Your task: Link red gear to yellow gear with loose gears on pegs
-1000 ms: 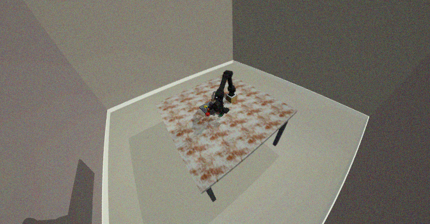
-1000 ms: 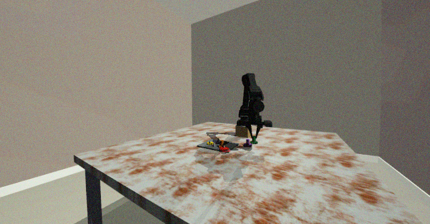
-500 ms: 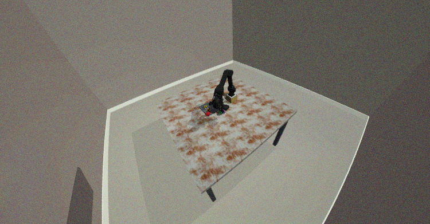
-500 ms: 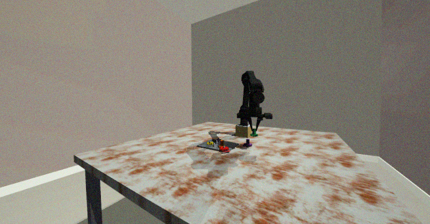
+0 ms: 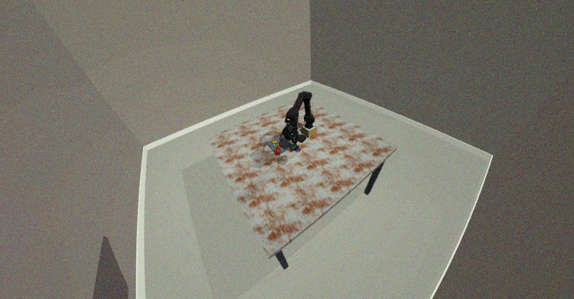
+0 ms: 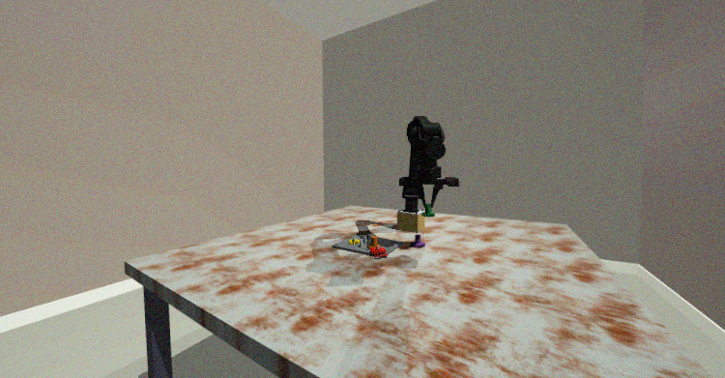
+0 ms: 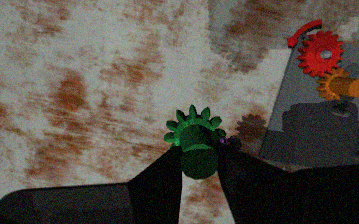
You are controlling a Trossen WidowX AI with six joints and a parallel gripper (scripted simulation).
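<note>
Right now the orange gear is 30 mm ahead of my gripper tip, 180 mm to the right of it and 130 mm below it. The rest, counted from my gripper tip: green gear 10 mm below; then purple gear 80 mm behind, 50 mm to the right, 140 mm below; then red arrow 90 mm ahead, 130 mm to the right, 150 mm below.
</note>
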